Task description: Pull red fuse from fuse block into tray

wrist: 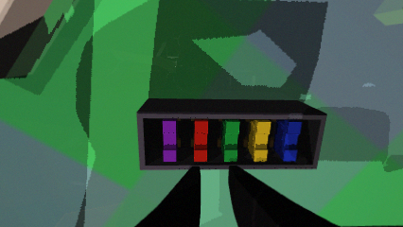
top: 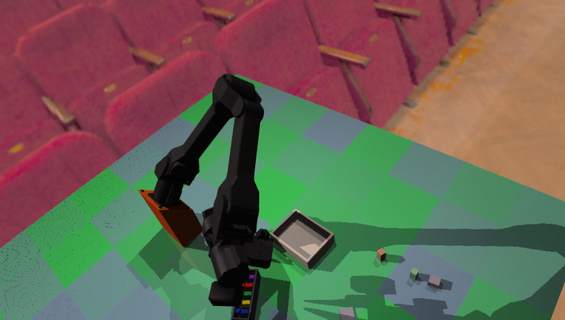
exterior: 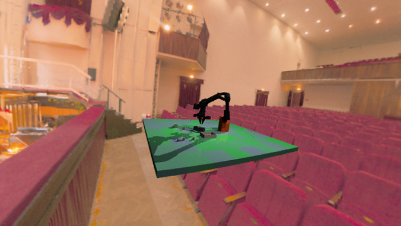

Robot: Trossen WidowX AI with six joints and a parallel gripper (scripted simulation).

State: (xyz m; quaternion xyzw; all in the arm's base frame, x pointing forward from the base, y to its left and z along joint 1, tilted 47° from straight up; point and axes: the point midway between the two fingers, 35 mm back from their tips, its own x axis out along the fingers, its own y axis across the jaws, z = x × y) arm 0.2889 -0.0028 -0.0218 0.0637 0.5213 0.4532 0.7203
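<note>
Right now my gripper tip is 10 mm to the right of the red fuse and 50 mm above it. Round my gripper tip: yellow fuse 20 mm ahead, 30 mm to the right, 50 mm below; purple fuse 10 mm behind, 20 mm to the left, 50 mm below; green fuse 10 mm ahead, 10 mm to the right, 50 mm below.
</note>
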